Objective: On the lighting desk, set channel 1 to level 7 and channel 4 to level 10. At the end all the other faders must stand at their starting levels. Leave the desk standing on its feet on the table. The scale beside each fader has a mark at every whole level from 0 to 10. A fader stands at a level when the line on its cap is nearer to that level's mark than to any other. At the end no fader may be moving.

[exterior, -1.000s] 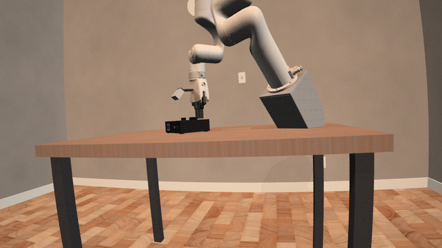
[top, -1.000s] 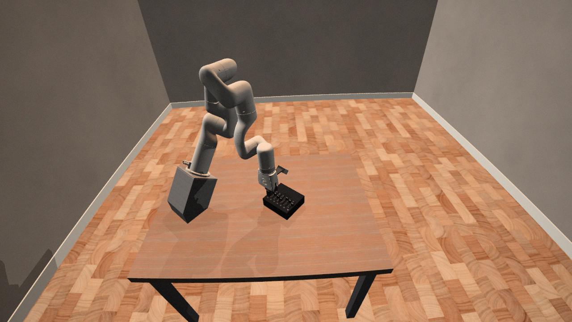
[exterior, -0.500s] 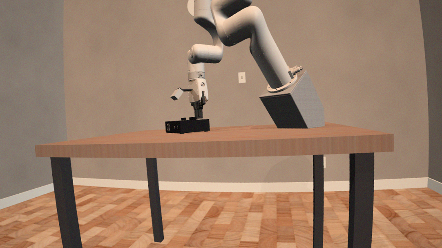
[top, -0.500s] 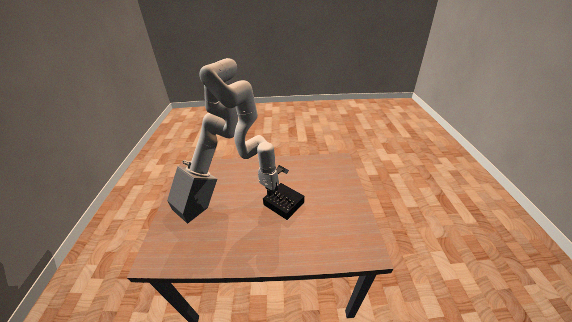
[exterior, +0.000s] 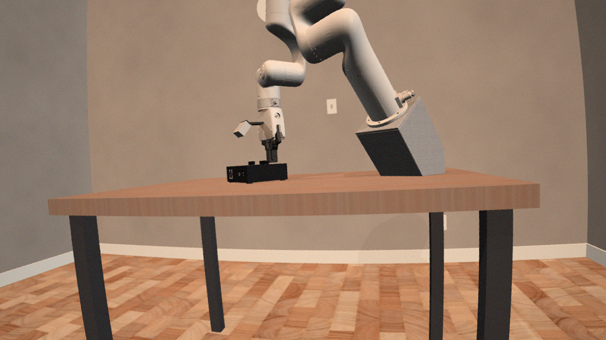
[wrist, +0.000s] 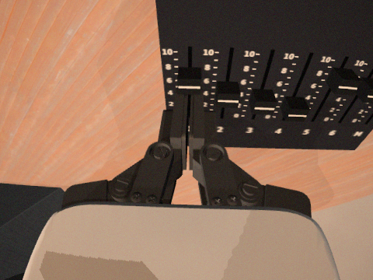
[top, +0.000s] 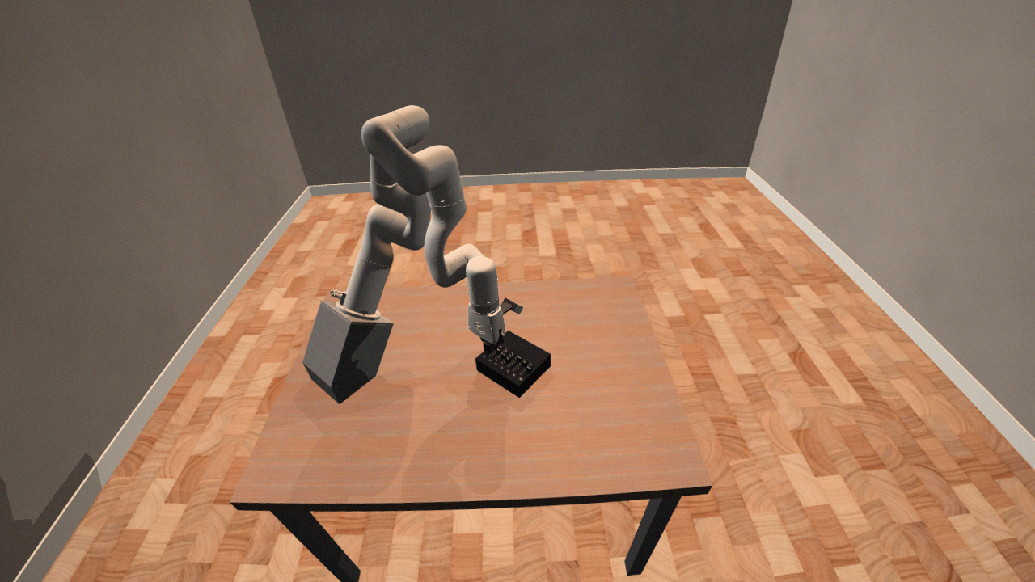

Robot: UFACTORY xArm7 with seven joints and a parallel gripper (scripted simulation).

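My gripper is now 10 mm short of the channel 1 fader cap, 20 mm to the right of it and 10 mm above it. From my hand the other things lie so: channel 2 fader cap (20 mm ahead, 10 mm below); then channel 4 fader cap (60 mm ahead, 30 mm to the right, 10 mm below); then channel 3 fader cap (40 mm ahead, 20 mm to the right, 10 mm below).
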